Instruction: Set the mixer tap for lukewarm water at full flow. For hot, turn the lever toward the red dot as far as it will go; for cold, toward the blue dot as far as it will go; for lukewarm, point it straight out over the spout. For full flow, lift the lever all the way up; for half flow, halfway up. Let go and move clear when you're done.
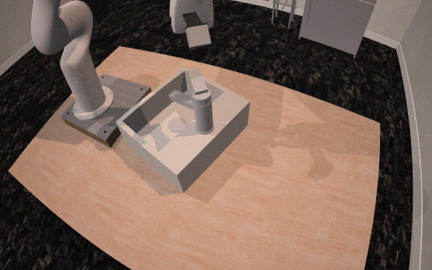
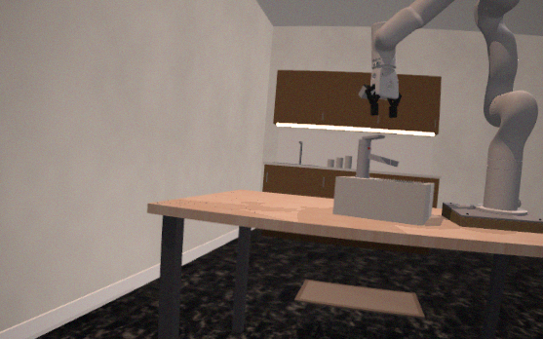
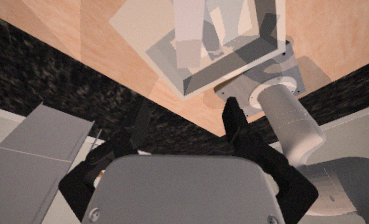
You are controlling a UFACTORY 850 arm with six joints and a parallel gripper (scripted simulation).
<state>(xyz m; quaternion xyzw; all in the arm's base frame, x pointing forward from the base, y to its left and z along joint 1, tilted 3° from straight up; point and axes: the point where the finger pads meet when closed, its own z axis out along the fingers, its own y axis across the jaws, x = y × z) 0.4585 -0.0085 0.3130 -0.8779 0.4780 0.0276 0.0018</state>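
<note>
The flat lever lies 80 mm below my hand, 50 mm to the right of it and 20 mm ahead of it. From my hand the other things lie so: grey mixer tap (130 mm below, 60 mm to the right, 30 mm ahead); grey sink basin (320 mm below, 60 mm behind, 30 mm to the right).
</note>
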